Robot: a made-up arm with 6 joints. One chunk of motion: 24 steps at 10 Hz.
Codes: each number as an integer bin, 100 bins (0 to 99) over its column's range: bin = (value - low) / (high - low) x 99, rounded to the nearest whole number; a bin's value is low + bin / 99 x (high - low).
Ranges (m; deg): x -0.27..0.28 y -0.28..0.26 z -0.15..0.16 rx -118..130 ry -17..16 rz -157..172
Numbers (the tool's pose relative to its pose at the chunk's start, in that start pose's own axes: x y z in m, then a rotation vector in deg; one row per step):
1: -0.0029 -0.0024 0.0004 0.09 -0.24 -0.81
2: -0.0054 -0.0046 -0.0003 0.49 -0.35 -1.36
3: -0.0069 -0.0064 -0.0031 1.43 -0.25 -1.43
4: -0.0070 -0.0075 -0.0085 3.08 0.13 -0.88
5: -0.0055 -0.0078 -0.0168 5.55 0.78 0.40
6: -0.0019 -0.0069 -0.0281 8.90 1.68 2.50
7: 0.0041 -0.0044 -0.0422 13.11 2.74 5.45
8: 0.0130 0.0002 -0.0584 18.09 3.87 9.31
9: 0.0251 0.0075 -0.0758 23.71 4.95 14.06
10: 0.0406 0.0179 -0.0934 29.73 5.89 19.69
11: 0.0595 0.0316 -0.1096 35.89 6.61 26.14
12: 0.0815 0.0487 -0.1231 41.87 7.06 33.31
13: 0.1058 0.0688 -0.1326 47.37 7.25 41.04
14: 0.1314 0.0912 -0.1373 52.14 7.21 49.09
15: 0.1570 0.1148 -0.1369 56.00 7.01 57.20
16: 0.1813 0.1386 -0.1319 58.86 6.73 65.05
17: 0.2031 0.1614 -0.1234 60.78 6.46 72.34
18: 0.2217 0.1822 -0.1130 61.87 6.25 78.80
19: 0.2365 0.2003 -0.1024 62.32 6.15 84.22
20: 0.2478 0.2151 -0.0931 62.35 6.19 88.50
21: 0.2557 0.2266 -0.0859 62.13 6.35 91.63
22: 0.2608 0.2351 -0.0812 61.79 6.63 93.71
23: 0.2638 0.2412 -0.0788 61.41 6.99 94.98
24: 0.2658 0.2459 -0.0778 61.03 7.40 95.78
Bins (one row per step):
1: 48 51 48 47 50 47
2: 48 50 48 47 50 47
3: 47 50 47 48 50 47
4: 47 50 45 48 51 47
5: 48 50 43 49 53 47
6: 48 50 39 51 56 48
7: 49 51 34 52 59 49
8: 51 51 29 54 63 50
9: 53 53 24 57 66 51
10: 56 55 18 59 69 53
11: 59 57 13 61 71 55
12: 63 60 9 64 72 57
13: 68 64 6 66 73 60
14: 72 68 4 68 73 62
15: 77 72 4 69 72 64
16: 81 77 6 71 71 67
17: 85 81 8 71 70 69
18: 89 85 12 72 70 71
19: 91 88 15 72 69 73
20: 93 91 18 72 70 74
21: 95 93 20 72 70 75
22: 96 94 22 72 71 75
23: 96 96 23 72 72 76
24: 96 96 23 71 73 76

